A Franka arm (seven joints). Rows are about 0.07 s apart.
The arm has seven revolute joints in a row. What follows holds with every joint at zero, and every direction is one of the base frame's. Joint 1 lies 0.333 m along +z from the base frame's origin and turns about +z. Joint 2 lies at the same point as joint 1 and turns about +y. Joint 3 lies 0.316 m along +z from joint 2 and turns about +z. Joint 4 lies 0.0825 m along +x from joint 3 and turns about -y. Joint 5 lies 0.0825 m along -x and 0.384 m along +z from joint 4 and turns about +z. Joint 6 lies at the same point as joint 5 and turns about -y. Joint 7 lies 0.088 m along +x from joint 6 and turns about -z. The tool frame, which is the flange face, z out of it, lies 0.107 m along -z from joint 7; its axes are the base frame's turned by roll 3.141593, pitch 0 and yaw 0 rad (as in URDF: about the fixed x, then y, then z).
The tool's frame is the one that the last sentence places.
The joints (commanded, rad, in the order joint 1, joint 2, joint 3, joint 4, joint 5, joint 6, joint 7), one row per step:
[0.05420, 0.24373, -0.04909, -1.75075, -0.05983, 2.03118, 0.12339]
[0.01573, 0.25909, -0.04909, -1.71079, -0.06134, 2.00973, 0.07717]
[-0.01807, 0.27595, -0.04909, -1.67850, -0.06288, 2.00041, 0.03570]
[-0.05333, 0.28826, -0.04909, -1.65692, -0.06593, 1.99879, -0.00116]
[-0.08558, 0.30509, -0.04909, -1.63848, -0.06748, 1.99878, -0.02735]
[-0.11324, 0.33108, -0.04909, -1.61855, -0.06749, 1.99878, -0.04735]
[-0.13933, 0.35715, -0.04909, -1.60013, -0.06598, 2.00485, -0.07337]
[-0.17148, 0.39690, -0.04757, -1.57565, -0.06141, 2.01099, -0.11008]
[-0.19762, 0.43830, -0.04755, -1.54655, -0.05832, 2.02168, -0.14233]
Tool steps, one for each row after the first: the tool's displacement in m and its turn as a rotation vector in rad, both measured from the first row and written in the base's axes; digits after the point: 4 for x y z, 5 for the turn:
[0.0062, -0.0245, 0.0074, -0.00445, -0.00007, 0.00725]
[0.0116, -0.0464, 0.0112, -0.00887, -0.00314, 0.01513]
[0.0144, -0.0695, 0.0134, -0.01462, -0.00764, 0.01787]
[0.0168, -0.0909, 0.0113, -0.01825, -0.00679, 0.01255]
[0.0202, -0.1095, 0.0038, -0.01939, 0.00111, 0.00519]
[0.0235, -0.1272, -0.0041, -0.01969, 0.00479, 0.00526]
[0.0277, -0.1485, -0.0185, -0.01582, 0.01606, 0.01037]
[0.0330, -0.1673, -0.0318, -0.01490, 0.01984, 0.01655]

